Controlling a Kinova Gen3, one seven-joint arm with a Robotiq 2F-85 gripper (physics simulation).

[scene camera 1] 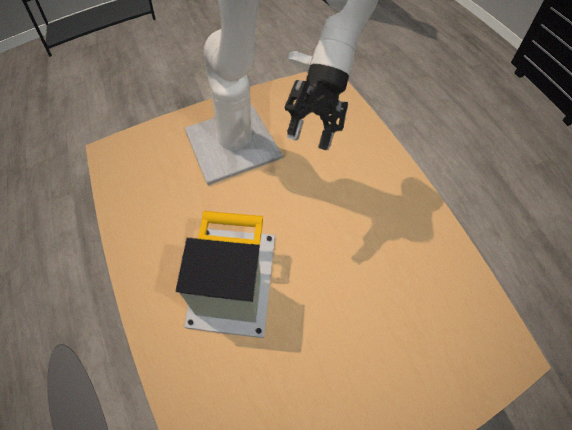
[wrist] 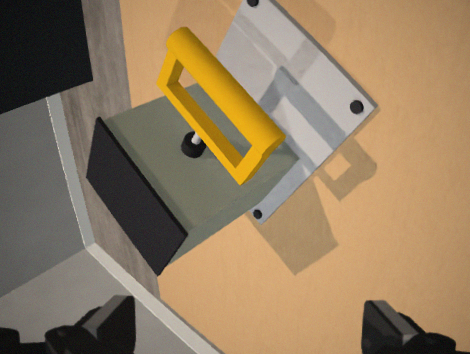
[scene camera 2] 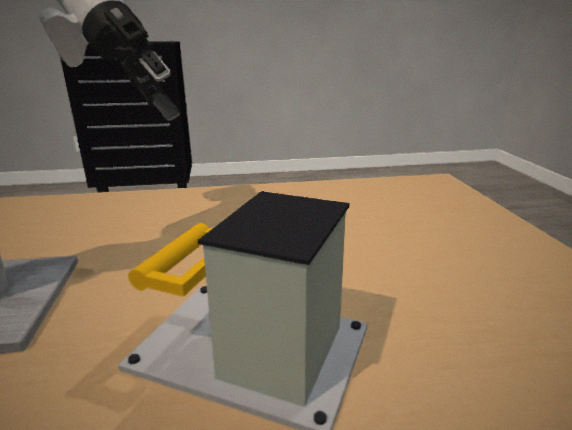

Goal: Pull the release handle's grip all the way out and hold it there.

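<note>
The release handle's yellow grip [scene camera 1: 232, 218] [scene camera 2: 170, 252] [wrist: 225, 90] is a round bar on a rectangular loop. It stands out from the side of a grey-green housing [scene camera 1: 225, 309] [scene camera 2: 260, 320] [wrist: 150, 125] with a black lid [scene camera 1: 220, 267] [scene camera 2: 280, 225] [wrist: 135, 200]. In the wrist view a short pale rod [wrist: 196, 138] joins the loop to a black collar [wrist: 190, 148] on the housing. My gripper [scene camera 1: 310, 140] [scene camera 2: 165, 92] [wrist: 248, 324] is open and empty, well above the table and apart from the grip, on the robot base's side of the housing.
The housing stands on a grey plate [scene camera 1: 266, 280] [scene camera 2: 170, 355] [wrist: 265, 40] with black corner bolts, on the orange-tan table [scene camera 1: 375, 325] [scene camera 2: 450, 240] [wrist: 400, 225]. The robot's base slab [scene camera 1: 210, 162] [scene camera 2: 35, 300] is near the grip. A black drawer cabinet [scene camera 1: 550, 60] [scene camera 2: 132, 136] stands beyond the table.
</note>
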